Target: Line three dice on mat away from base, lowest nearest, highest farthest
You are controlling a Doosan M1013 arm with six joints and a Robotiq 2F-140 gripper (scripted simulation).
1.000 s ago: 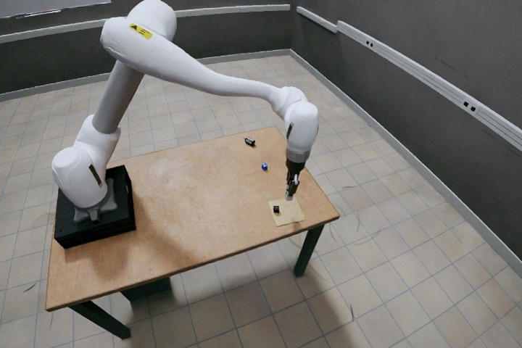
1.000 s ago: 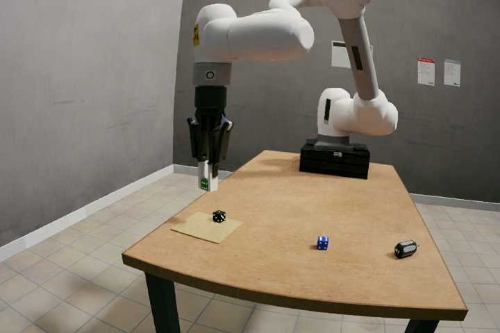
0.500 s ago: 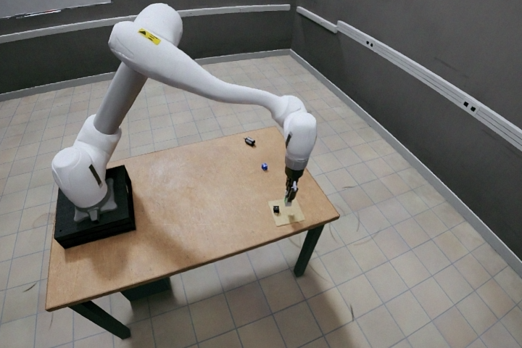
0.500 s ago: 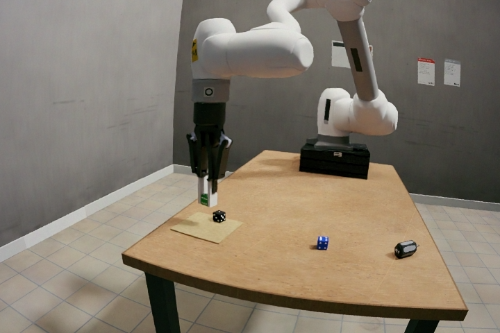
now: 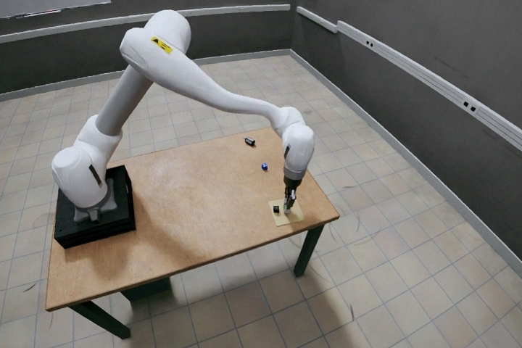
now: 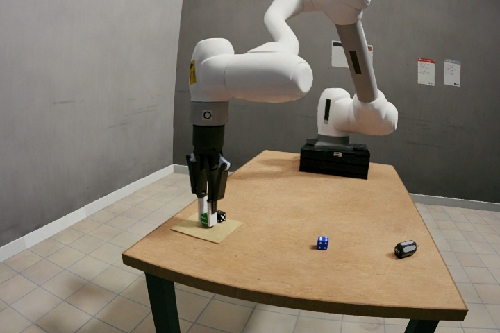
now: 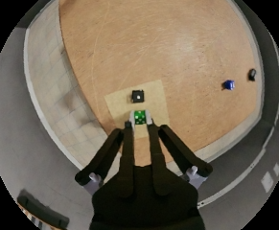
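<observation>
Now: the green die 20 mm below my hand. The rest, counted from my hand: tan mat 40 mm below; then blue die 290 mm to the left, 30 mm below, 30 mm ahead; then black die 40 mm behind, 30 mm below, 20 mm to the left.
</observation>
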